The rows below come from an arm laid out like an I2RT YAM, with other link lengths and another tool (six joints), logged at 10 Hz.
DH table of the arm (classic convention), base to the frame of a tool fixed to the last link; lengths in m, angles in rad. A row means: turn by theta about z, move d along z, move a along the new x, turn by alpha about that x. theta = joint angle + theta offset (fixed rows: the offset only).
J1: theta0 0, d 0.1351, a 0.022, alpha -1.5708
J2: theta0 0, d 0, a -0.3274, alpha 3.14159
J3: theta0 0.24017, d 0, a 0.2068, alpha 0
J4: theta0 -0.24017, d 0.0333, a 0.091, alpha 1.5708
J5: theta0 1.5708, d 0.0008, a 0, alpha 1.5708
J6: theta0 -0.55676, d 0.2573, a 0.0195, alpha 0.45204
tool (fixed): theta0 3.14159, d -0.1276, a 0, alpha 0
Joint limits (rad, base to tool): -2.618..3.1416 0..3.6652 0..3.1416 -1.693..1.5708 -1.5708..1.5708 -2.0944..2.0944
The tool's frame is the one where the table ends.
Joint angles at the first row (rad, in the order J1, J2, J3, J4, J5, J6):
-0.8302 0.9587 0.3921 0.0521 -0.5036 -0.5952
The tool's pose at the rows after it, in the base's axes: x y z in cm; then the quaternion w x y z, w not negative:
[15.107 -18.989 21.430 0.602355 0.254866 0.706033 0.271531]
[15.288 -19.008 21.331 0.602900 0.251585 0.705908 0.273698]
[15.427 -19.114 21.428 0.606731 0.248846 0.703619 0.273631]
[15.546 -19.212 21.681 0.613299 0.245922 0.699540 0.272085]
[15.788 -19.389 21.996 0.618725 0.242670 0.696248 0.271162]
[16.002 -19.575 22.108 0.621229 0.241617 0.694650 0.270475]
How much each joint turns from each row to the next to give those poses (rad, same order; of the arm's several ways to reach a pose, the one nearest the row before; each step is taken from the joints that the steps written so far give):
-0.0001 0.0023 -0.0088 0.0321 0.0035 0.0000
0.0013 0.0083 -0.0084 0.0196 -0.0059 -0.0010
-0.0009 0.0051 -0.0064 0.0228 -0.0033 0.0037
0.0017 -0.0003 -0.0063 0.0256 0.0016 0.0093
0.0031 0.0061 -0.0004 0.0235 0.0015 0.0076
0.0030 0.0106 -0.0013 0.0200 0.0031 0.0047

